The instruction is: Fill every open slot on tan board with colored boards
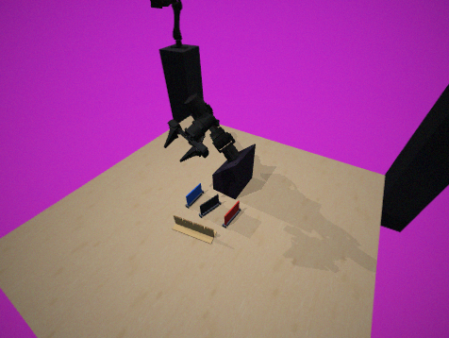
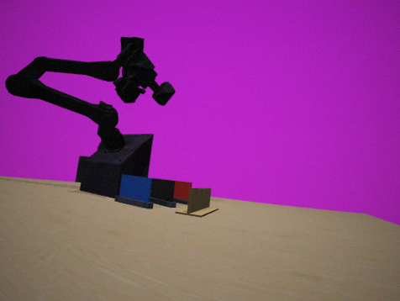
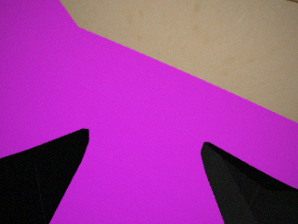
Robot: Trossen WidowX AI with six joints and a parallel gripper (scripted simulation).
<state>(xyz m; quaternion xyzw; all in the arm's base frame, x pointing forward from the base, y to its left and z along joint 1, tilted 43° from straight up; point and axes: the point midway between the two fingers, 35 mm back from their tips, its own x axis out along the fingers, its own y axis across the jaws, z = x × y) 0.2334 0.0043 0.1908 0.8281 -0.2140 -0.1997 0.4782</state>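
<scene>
The blue board lies 28 cm below my gripper tip, 6 cm behind it and 2 cm to the left of it. The rest, counted from my gripper tip: black board (28 cm below, 12 cm to the left, 4 cm behind); then red board (28 cm below, 23 cm to the left, 4 cm behind); then tan board (28 cm below, 11 cm to the left, 8 cm ahead).
</scene>
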